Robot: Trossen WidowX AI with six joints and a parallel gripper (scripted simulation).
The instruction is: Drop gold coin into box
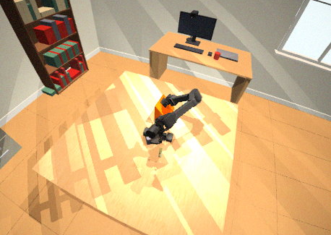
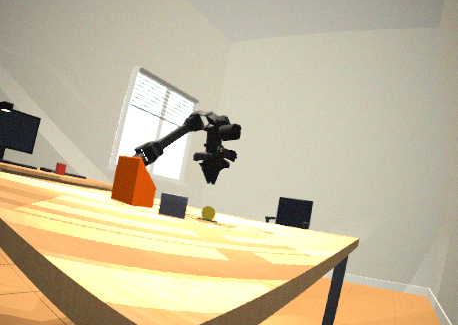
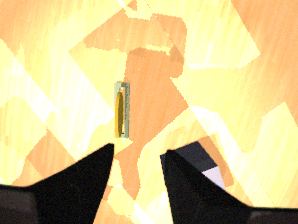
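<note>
Right now the gold coin is 11 cm below my gripper tip, 3 cm to the left of it and 1 cm behind it.
</note>
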